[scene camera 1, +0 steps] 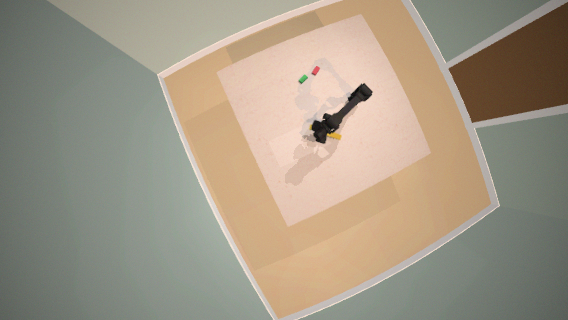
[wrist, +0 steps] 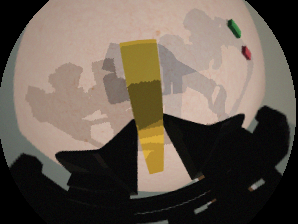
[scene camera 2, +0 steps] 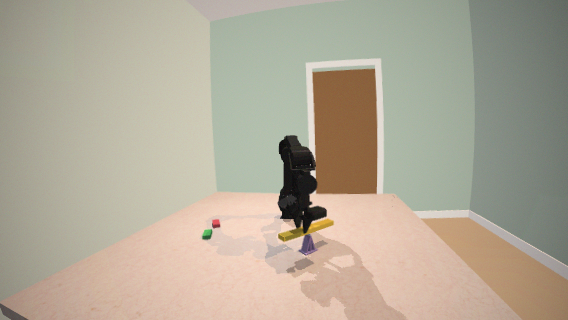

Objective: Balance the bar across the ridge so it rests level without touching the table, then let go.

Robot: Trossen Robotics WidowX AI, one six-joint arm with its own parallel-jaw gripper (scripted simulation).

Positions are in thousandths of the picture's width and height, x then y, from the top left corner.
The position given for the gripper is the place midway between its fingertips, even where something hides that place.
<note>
The gripper (scene camera 2: 531,723) holds a bar (wrist: 478,328).
The gripper also shows in the wrist view (wrist: 498,533).
</note>
